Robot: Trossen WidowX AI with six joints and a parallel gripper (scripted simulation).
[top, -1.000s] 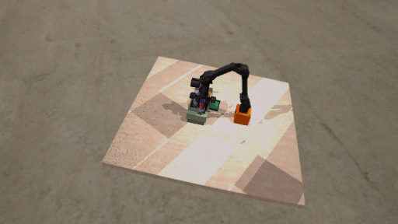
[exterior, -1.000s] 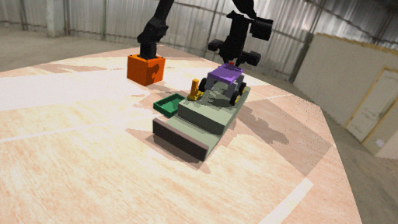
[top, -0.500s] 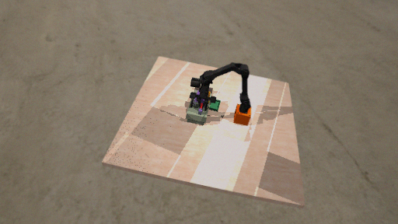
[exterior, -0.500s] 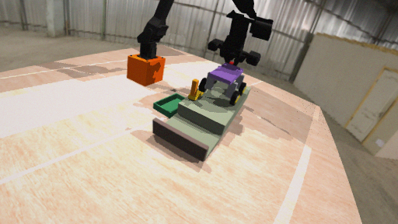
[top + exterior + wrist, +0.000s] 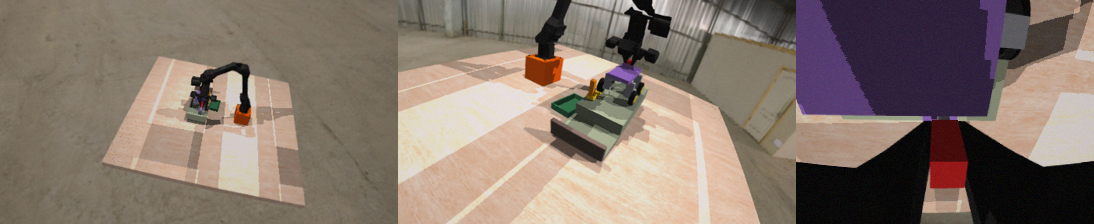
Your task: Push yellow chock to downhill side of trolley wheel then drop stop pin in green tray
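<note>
Now: the yellow chock 20 mm behind my gripper tip, 180 mm to the right of it and 60 mm below it. The rest, counted from my gripper tip: stop pin (right at my gripper tip); dark raised lip (50 mm ahead, 350 mm to the right, 110 mm below); trolley (30 mm ahead, 90 mm to the right, 30 mm below).
</note>
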